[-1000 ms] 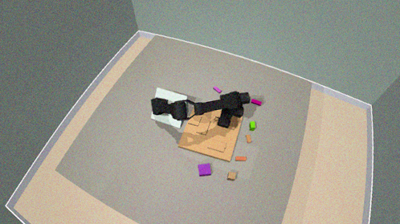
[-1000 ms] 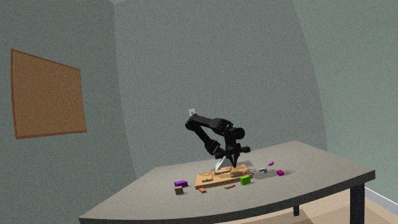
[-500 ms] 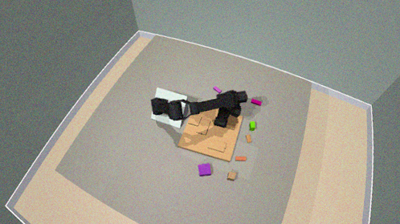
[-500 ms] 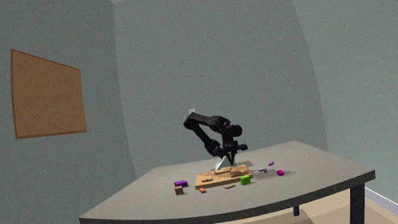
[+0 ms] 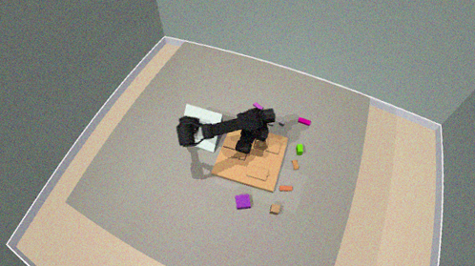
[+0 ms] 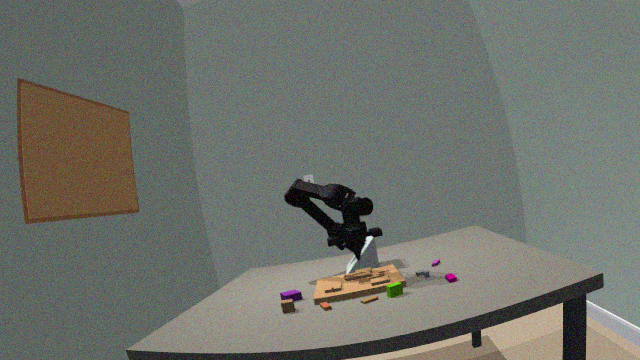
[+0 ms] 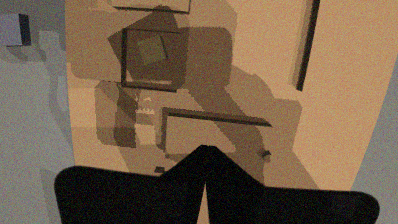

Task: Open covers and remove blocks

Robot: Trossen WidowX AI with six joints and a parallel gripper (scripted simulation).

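The tan puzzle board lies 10 mm ahead of my gripper tip, 20 mm to the right of it and 70 mm below it. The rest, counted from my gripper tip: grey block: 120 mm ahead, 210 mm to the left, 80 mm below; green block: 240 mm ahead, 80 mm to the left, 70 mm below; brown piece: 240 mm ahead, 90 mm below.
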